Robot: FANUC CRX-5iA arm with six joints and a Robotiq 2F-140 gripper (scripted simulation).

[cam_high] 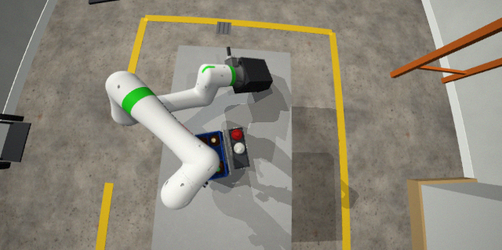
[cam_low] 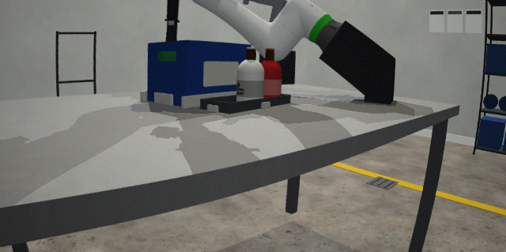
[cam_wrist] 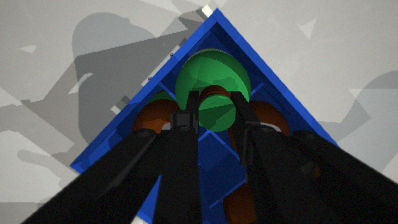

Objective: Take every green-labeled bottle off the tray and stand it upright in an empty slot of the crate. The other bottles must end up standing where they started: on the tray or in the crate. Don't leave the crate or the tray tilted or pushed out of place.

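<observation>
Right now the green-labeled bottle is 8 cm below my hand. From my hand the other things lie so: blue crate: 12 cm below, 9 cm behind, 4 cm to the left; then brown bottle: 12 cm below, 8 cm behind; then white bottle: 23 cm to the left, 12 cm below, 10 cm behind.
</observation>
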